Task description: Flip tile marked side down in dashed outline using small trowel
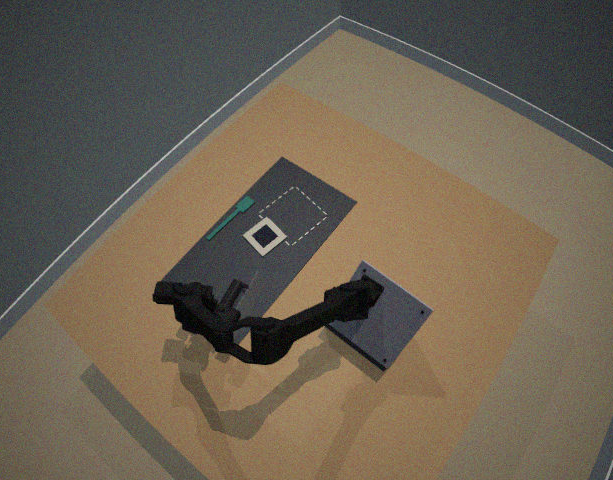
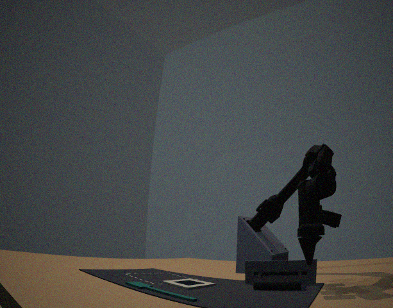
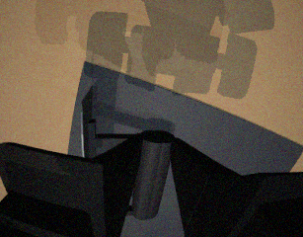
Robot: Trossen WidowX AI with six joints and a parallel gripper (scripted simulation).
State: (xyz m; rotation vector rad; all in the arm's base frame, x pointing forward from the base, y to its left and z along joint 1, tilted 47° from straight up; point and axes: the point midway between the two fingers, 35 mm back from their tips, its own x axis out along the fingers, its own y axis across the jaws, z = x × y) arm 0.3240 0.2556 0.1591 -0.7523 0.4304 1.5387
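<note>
Right now my gripper tip is 1 cm past the float tool, 6 cm to the left of it and 4 cm above it. From my gripper tip the other things lie so: tile (8 cm ahead, 31 cm to the right, 6 cm below); then dark mat (8 cm ahead, 29 cm to the right, 9 cm below).
</note>
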